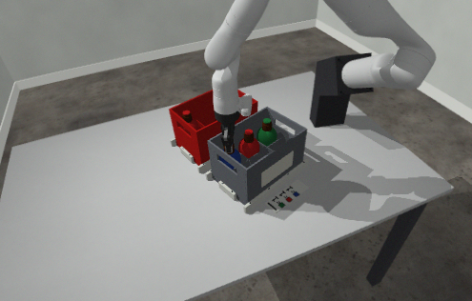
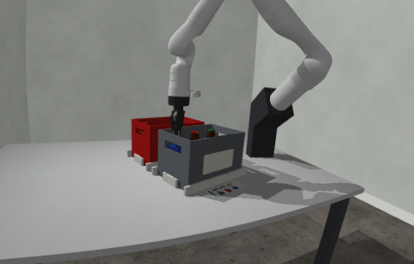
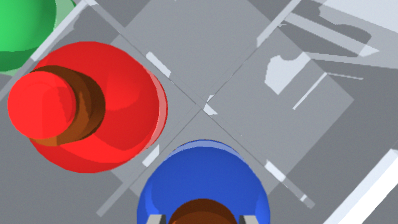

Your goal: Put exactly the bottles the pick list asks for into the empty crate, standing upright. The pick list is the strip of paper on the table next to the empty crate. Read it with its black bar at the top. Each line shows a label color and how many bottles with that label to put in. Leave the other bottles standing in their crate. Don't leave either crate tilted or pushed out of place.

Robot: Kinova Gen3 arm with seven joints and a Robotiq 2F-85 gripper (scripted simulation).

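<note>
Now: hand 70 mm above the blue-label bottle. The rest, counted from my hand: red crate: 210 mm to the right, 80 mm below, 10 mm behind; grey crate: 90 mm behind, 80 mm below, 10 mm to the left; green-label bottle: 160 mm behind, 70 mm below, 60 mm to the right.
</note>
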